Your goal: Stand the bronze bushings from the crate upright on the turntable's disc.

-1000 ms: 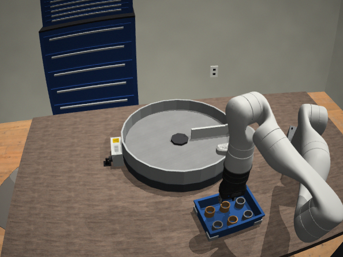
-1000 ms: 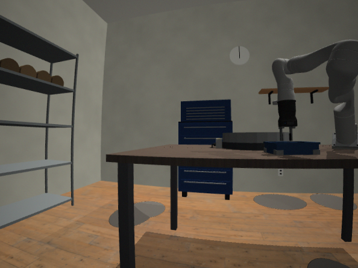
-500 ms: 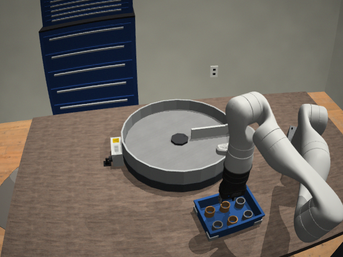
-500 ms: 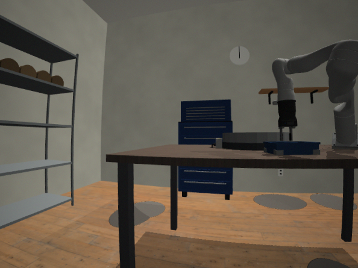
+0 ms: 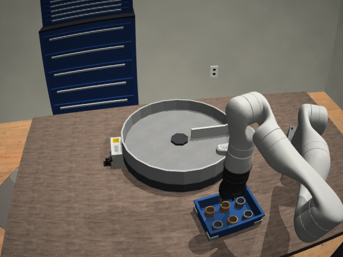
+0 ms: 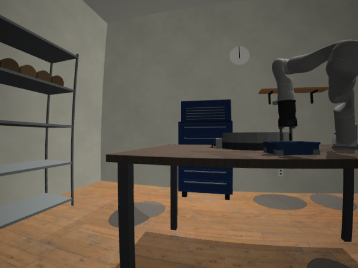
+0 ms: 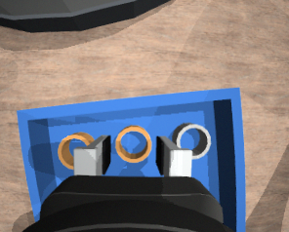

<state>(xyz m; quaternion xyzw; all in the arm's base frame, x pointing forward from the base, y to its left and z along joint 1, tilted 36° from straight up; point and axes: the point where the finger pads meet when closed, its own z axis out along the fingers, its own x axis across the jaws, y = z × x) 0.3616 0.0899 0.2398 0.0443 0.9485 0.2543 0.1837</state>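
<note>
The blue crate lies 5 cm below my hand and 3 cm to the left of it. Also, from my hand: turntable 32 cm to the right, 9 cm ahead, 2 cm below.
</note>
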